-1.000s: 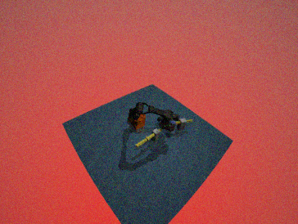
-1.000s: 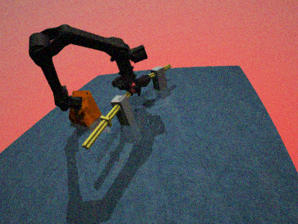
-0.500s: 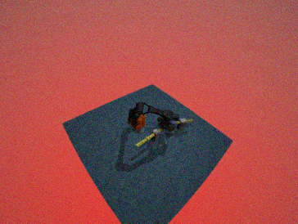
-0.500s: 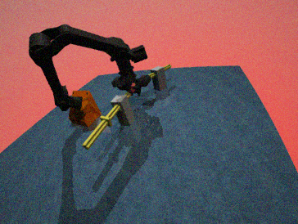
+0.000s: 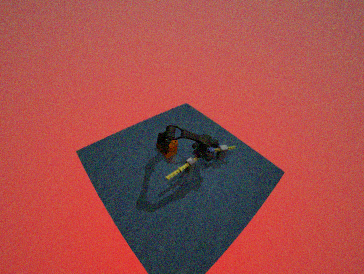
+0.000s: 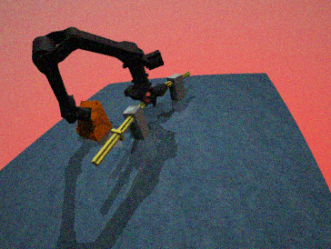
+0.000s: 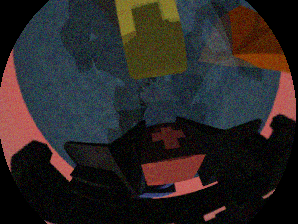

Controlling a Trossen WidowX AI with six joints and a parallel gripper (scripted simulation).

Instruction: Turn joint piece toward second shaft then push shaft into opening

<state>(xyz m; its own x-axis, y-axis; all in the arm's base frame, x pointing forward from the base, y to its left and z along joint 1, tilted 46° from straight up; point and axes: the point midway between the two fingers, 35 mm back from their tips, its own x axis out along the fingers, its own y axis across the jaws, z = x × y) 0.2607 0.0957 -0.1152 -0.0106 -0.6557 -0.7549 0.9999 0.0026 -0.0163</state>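
Now: gripper tip 4 cm below the red square joint piece and 1 cm to the right of it.
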